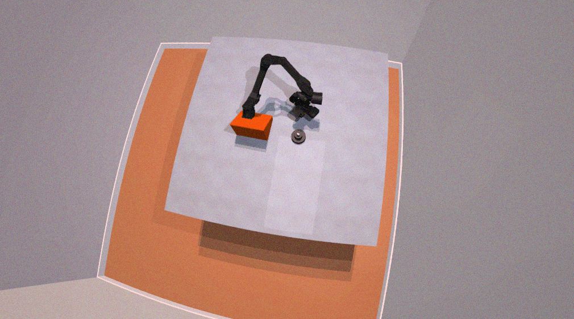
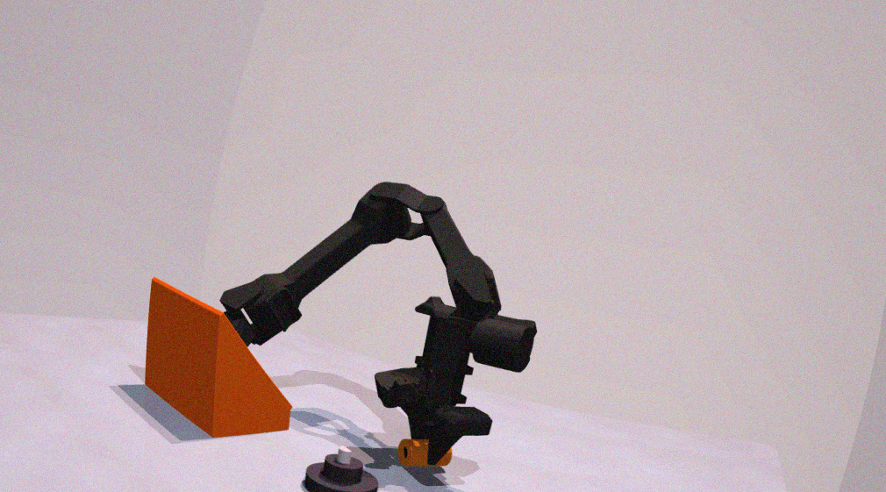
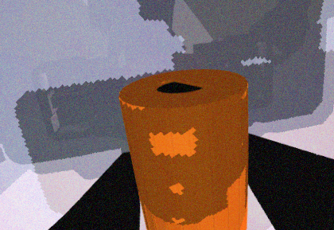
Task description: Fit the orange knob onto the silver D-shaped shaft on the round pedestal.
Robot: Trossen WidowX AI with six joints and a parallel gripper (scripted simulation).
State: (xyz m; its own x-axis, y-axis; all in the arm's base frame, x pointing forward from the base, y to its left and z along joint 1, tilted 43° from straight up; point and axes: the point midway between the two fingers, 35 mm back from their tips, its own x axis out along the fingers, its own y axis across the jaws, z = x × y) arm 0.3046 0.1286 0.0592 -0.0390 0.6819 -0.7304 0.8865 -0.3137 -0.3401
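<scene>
My gripper tip is 1 cm to the right of the orange knob, 1 cm below it and 1 cm short of it. From my gripper tip the other things lie so: round pedestal: 17 cm to the right, 2 cm above.
</scene>
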